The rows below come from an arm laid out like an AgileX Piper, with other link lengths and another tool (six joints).
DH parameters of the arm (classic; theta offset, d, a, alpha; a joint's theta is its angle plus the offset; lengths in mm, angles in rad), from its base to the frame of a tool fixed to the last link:
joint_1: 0 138.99 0 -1.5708
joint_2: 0.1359 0 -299.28 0
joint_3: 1.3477 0 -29.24 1.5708
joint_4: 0 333.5 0 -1.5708
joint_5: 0 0 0 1.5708
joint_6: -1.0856 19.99 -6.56 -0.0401
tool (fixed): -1.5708 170.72 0 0
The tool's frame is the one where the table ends.
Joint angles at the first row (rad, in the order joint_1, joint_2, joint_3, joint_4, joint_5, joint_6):
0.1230 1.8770 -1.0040 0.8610 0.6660 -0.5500
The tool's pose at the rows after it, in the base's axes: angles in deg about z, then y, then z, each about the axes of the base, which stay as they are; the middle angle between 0 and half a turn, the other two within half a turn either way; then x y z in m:
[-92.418, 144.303, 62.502, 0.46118, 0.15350, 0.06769]
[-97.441, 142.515, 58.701, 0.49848, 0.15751, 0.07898]
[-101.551, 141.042, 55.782, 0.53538, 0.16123, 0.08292]
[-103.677, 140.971, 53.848, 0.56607, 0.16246, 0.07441]
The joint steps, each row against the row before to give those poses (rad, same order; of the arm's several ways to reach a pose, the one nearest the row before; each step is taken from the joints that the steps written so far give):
0.0000 0.0190 -0.1200 -0.0040 -0.0140 0.0000
0.0000 0.0680 -0.1290 -0.0080 0.0000 0.0010
0.0000 0.0870 -0.1380 -0.0110 0.0000 0.0010
0.0000 0.0970 -0.1280 -0.0330 0.0000 0.0290

